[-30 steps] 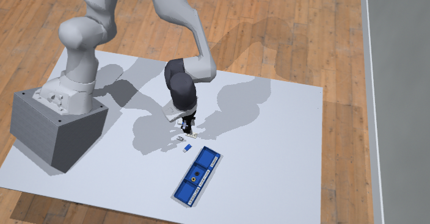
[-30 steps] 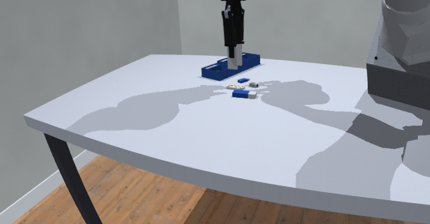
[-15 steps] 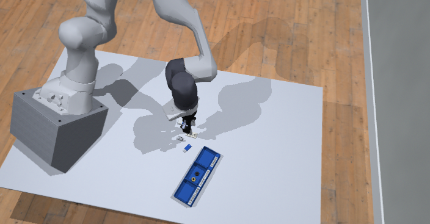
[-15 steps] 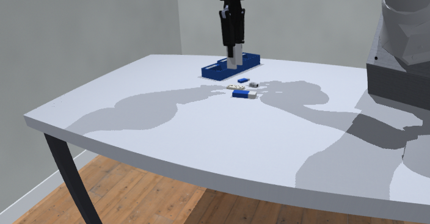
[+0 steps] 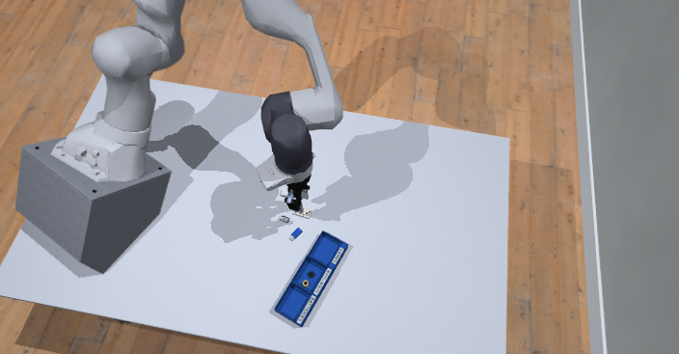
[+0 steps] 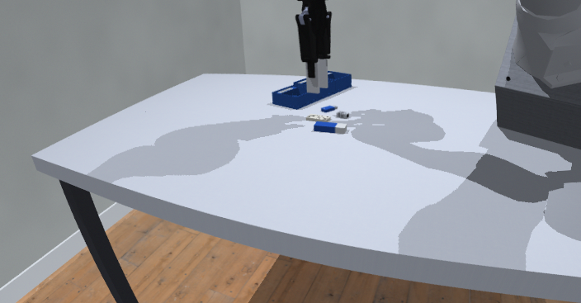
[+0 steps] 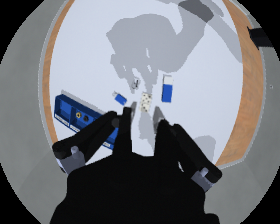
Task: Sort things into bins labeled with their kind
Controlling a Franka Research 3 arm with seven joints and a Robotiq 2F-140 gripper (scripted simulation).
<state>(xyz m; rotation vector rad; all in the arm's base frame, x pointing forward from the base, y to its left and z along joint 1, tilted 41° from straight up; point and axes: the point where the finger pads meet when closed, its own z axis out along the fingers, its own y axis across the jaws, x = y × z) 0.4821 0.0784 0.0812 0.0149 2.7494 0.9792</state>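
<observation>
Now: hand 10 cm above the cream domino. Also, from my hand: white eraser 10 cm below, 6 cm behind, 4 cm to the left; grey block 9 cm below, 5 cm behind, 4 cm to the right; blue block 10 cm below, 7 cm to the right, 1 cm ahead.
</observation>
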